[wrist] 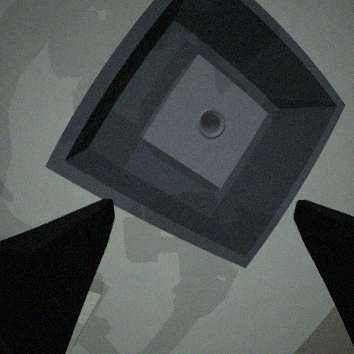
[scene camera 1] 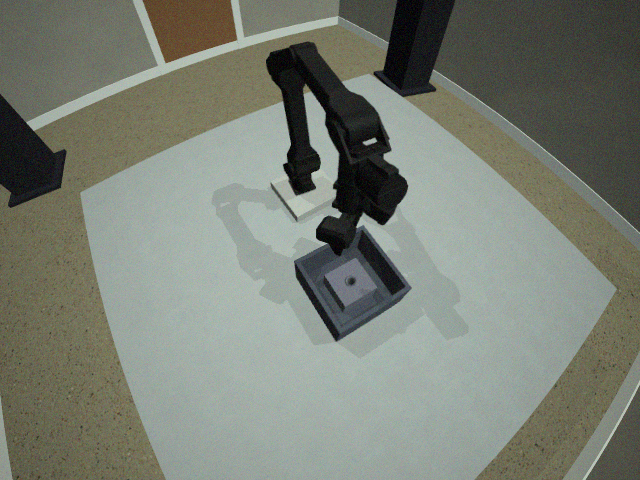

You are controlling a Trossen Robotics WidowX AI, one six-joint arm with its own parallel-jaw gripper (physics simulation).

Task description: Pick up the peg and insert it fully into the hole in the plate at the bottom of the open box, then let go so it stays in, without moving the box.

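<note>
The peg does not show in either view; the arm covers part of the floor behind the box in the scene view. The open grey-blue box stands upright on the pale floor. A light square plate lies at its bottom, with a round hole near the middle. My gripper is open and empty. It hangs above the rear side of the box in the scene view, one finger partly hidden. In the wrist view the box lies ahead of and between the fingertips.
The arm's white base plate lies behind the box in the scene view. Dark pillars stand at the back right and the left, beyond the pale mat. Arm shadows fall around the box.
</note>
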